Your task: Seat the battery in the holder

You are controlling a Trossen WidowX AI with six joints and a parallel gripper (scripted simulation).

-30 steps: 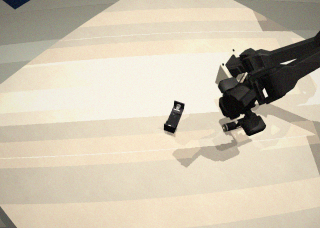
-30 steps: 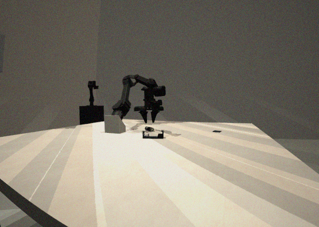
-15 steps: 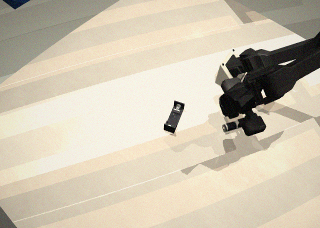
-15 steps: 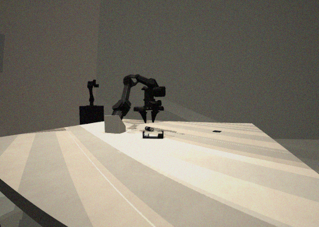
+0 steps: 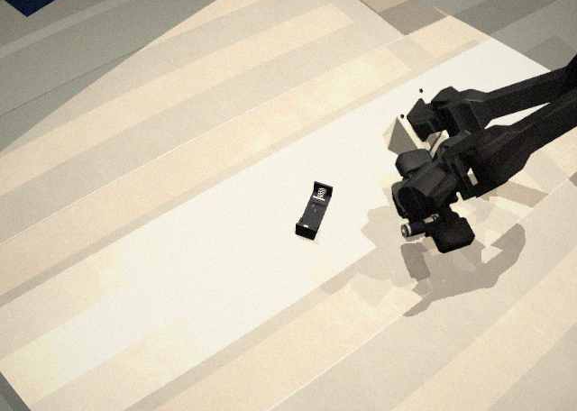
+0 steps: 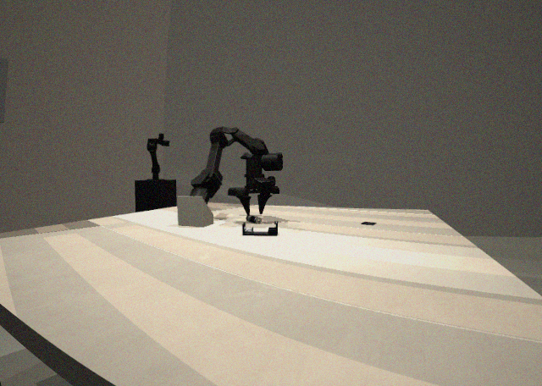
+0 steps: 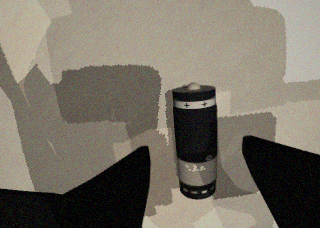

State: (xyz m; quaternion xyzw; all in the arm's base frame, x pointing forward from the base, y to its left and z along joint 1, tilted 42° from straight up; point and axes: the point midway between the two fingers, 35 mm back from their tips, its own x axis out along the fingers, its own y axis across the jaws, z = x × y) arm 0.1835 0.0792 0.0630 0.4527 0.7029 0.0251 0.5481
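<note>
Right now the battery is 2 cm below my gripper tip. The rest, counted from my gripper tip: small dark piece (40 cm ahead, 6 cm to the left, 3 cm below).
</note>
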